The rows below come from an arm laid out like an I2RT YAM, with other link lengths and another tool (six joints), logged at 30 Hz.
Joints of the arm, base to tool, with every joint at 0 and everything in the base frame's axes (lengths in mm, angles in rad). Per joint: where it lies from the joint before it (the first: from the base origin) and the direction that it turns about. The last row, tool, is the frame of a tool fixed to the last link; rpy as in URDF.
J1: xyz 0 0 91.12 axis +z
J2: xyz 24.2 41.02 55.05 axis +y
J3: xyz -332.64 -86.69 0 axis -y
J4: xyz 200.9 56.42 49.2 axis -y
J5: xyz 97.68 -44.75 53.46 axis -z
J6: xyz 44.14 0 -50.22 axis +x
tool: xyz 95 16 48 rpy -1.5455 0.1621 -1.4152
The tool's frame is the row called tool.
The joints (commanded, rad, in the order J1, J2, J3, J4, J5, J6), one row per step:
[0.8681 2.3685 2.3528 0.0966 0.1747 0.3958]
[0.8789 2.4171 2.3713 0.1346 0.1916 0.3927]
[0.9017 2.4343 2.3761 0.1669 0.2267 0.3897]
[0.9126 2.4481 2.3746 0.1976 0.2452 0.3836]
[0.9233 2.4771 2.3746 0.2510 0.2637 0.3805]
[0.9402 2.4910 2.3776 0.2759 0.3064 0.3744]
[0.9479 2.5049 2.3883 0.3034 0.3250 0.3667]
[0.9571 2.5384 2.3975 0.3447 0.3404 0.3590]
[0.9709 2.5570 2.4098 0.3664 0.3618 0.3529]
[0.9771 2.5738 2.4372 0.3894 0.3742 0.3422]
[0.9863 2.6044 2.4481 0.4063 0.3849 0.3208]
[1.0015 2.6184 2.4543 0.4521 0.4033 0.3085]
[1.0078 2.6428 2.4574 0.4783 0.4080 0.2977]
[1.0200 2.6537 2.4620 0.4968 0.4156 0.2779]
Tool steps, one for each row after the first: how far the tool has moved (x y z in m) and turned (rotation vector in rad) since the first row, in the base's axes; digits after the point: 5 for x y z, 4 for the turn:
[0.00353 0.01262 -0.01615 0.0046 -0.0059 -0.0063]
[-0.00342 0.02226 -0.01858 0.0199 -0.0176 -0.0187]
[-0.00626 0.02758 -0.02180 0.0287 -0.0292 -0.0269]
[-0.00739 0.03477 -0.02989 0.0472 -0.0438 -0.0350]
[-0.01186 0.03992 -0.03297 0.0571 -0.0509 -0.0612]
[-0.01432 0.04232 -0.03217 0.0727 -0.0668 -0.0730]
[-0.01513 0.04969 -0.04270 0.0823 -0.0785 -0.0802]
[-0.01992 0.05577 -0.04606 0.0926 -0.0869 -0.0886]
[-0.02303 0.05714 -0.04166 0.1140 -0.1087 -0.0967]
[-0.02452 0.06615 -0.05499 0.0960 -0.1177 -0.1013]
[-0.03284 0.07018 -0.05307 0.1214 -0.1400 -0.1073]
[-0.03433 0.07611 -0.06358 0.1179 -0.1475 -0.1076]
[-0.04103 0.08196 -0.06567 0.1143 -0.1628 -0.1068]

